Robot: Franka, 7 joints.
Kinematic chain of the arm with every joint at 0, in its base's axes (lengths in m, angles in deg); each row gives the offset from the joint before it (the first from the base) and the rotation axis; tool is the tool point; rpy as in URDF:
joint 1: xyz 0 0 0.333 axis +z
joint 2: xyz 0 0 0 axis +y
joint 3: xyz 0 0 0.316 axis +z
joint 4: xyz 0.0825 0 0 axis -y
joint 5: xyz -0.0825 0 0.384 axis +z
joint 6: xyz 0 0 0 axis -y
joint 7: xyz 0.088 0 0 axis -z
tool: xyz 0 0 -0.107 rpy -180 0 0
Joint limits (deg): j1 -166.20..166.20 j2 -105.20..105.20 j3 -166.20..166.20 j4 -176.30..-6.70 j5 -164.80..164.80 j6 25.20..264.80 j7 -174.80..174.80
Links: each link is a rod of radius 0.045 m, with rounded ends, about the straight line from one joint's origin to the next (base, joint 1, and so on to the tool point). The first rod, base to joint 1, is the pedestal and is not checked.
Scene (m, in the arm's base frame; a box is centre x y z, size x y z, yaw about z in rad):
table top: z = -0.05
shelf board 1: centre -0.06 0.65 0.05 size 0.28 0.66 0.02 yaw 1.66
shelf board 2: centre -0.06 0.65 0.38 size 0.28 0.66 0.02 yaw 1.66
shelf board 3: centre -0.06 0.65 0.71 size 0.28 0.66 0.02 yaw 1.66
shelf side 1: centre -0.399 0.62 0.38 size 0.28 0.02 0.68 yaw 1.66
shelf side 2: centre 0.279 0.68 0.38 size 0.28 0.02 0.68 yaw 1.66
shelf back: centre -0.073 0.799 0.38 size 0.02 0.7 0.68 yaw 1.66
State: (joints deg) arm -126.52 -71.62 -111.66 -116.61 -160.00 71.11 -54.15
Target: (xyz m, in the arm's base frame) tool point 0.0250 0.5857 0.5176
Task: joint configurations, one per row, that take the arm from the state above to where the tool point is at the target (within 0.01 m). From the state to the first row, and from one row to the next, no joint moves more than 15 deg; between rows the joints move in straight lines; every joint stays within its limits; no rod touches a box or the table.
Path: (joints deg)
1: -130.78 -69.22 -109.93 -128.02 -158.94 67.64 -54.15
2: -135.05 -66.82 -108.20 -139.43 -157.88 64.16 -54.15
3: -139.31 -64.42 -106.47 -150.84 -156.82 60.69 -54.15
4: -143.57 -62.02 -104.74 -162.26 -155.76 57.22 -54.15
5: -149.23 -70.38 -92.74 -160.13 -158.02 49.21 -54.15
6: -154.89 -78.74 -80.75 -158.00 -160.28 41.21 -54.15
7: -160.54 -87.09 -68.76 -155.87 -162.54 33.20 -54.15
8: -166.20 -95.45 -56.77 -153.74 -164.80 25.20 -54.15
9: -162.78 -82.39 -66.22 -142.10 -164.80 33.70 -54.15
10: -159.36 -69.33 -75.67 -130.47 -164.80 42.20 -54.15
11: -155.95 -56.27 -85.12 -118.83 -164.80 50.71 -54.15

